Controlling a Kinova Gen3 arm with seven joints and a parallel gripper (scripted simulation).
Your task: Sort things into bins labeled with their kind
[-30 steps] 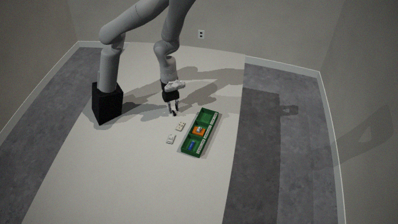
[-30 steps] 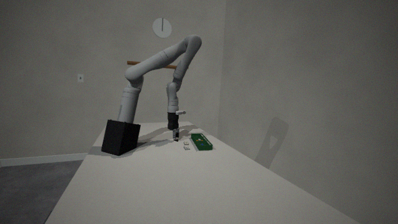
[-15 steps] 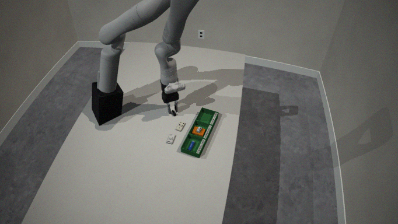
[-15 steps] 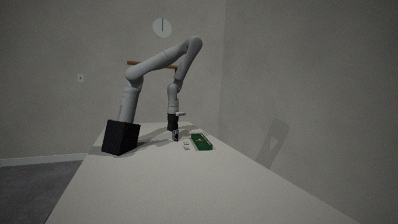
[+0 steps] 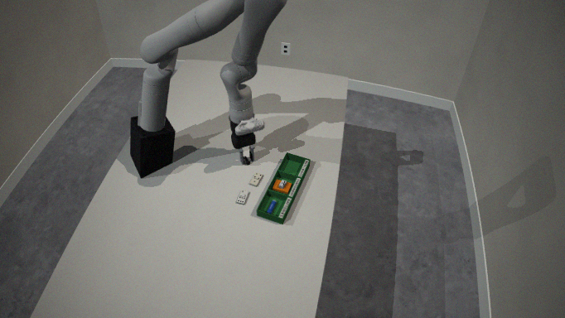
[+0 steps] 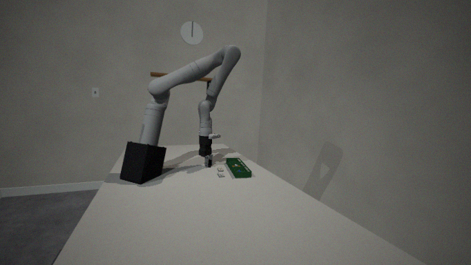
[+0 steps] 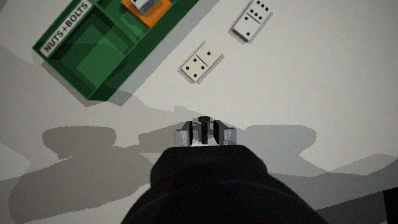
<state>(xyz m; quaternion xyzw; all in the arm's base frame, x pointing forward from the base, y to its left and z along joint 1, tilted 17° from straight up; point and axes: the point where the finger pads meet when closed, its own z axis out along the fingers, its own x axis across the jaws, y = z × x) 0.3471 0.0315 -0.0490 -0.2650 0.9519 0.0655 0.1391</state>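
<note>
The black bolt is 2 cm below my hand. Also, from my hand: green three-part bin: 14 cm ahead, 10 cm to the right, 1 cm below; then grey piece: 14 cm ahead, 9 cm to the right; then orange flat block: 13 cm ahead, 10 cm to the right, 1 cm below.
</note>
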